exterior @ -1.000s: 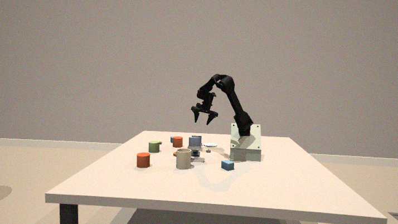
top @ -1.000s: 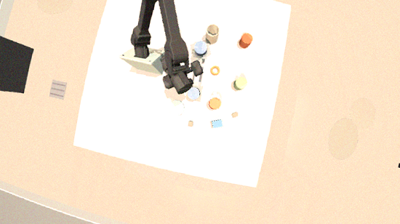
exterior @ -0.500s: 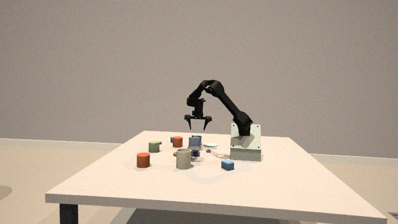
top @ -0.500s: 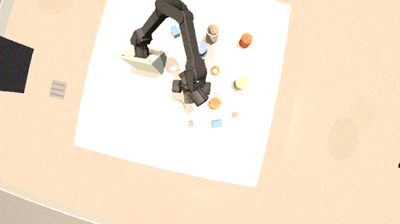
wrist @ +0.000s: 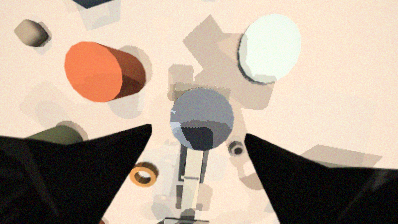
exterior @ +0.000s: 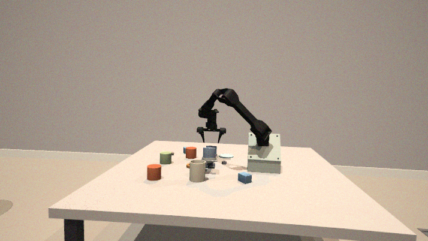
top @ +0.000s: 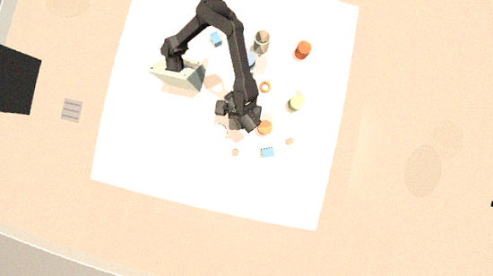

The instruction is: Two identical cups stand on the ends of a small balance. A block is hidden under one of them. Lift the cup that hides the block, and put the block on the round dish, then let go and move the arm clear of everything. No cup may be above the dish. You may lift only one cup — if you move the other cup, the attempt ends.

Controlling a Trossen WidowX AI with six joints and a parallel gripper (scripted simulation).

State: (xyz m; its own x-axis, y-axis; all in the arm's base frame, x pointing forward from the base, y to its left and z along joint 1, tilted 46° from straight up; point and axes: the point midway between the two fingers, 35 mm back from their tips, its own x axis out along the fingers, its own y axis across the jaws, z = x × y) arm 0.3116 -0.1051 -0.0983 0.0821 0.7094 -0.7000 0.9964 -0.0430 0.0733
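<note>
Right now my gripper tip is 70 mm above the grey block. Round my gripper tip: pale round dish (100 mm behind, 110 mm to the right, 110 mm below); then green cylinder (260 mm ahead, 120 mm to the left, 70 mm below); then nut (90 mm behind, 80 mm to the left, 100 mm below).
</note>
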